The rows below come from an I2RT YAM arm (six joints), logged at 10 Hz.
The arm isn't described. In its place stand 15 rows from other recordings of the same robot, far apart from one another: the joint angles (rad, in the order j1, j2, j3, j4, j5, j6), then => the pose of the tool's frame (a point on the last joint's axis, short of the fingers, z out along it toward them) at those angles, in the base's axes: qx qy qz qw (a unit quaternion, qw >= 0); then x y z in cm.
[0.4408 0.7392 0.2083 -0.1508 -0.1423 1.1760] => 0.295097 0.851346 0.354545 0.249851 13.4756 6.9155 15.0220
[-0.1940 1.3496 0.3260 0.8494 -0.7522 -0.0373] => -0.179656 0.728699 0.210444 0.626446 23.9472 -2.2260 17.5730
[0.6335 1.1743 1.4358 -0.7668 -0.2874 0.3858] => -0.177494 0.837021 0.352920 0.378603 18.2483 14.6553 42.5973
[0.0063 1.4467 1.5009 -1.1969 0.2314 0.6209] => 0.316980 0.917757 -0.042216 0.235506 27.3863 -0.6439 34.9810
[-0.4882 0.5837 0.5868 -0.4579 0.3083 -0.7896] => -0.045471 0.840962 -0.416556 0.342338 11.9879 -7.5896 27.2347
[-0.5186 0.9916 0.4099 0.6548 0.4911 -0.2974] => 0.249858 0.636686 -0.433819 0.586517 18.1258 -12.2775 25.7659
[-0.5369 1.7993 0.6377 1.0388 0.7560 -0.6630] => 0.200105 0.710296 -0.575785 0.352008 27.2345 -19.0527 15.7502
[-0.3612 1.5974 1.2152 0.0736 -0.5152 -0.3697] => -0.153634 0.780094 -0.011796 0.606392 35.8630 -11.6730 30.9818
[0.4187 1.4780 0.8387 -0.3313 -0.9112 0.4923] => -0.098420 0.862068 0.494259 0.053484 24.6264 14.0384 19.9272
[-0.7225 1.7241 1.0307 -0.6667 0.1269 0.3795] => 0.525270 0.842082 -0.080040 0.092641 22.9531 -20.8337 15.7061
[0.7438 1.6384 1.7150 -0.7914 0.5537 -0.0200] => -0.220885 0.854386 -0.091211 0.461428 27.4860 22.7456 38.7119
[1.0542 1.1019 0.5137 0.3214 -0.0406 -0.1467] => -0.459184 0.648741 0.280421 0.538191 11.9017 21.2445 23.4095
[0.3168 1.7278 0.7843 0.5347 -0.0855 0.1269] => -0.102529 0.829166 0.155507 0.527057 33.5541 11.3204 16.7601
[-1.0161 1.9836 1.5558 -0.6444 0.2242 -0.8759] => 0.094983 0.958705 -0.262268 0.055484 21.7486 -36.6046 21.2801
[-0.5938 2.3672 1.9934 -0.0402 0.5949 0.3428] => 0.504326 0.642057 -0.308904 0.487848 44.7548 -32.6199 22.2877
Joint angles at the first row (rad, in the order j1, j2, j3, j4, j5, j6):
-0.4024 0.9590 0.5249 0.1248 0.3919 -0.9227
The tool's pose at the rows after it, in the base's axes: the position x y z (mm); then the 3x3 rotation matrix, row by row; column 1 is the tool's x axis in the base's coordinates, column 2 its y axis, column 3 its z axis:
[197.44 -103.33 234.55], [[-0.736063 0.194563 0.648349], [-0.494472 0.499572 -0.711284], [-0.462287 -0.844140 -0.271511]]
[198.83 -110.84 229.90], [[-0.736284 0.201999 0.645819], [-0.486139 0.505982 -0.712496], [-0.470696 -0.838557 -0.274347]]
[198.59 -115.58 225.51], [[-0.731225 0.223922 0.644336], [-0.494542 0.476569 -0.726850], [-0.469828 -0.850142 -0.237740]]
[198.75 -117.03 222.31], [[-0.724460 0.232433 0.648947], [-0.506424 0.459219 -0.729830], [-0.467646 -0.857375 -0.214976]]
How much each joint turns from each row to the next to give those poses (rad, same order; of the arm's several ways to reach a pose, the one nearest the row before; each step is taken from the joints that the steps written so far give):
-0.0183 0.0438 -0.0438 0.0983 0.0027 -0.0293
-0.0318 0.0324 -0.0051 0.0379 -0.0280 0.0025
-0.0197 0.0219 -0.0266 0.0897 -0.0045 -0.0236
-0.0060 0.0141 -0.0187 0.0582 -0.0053 -0.0162

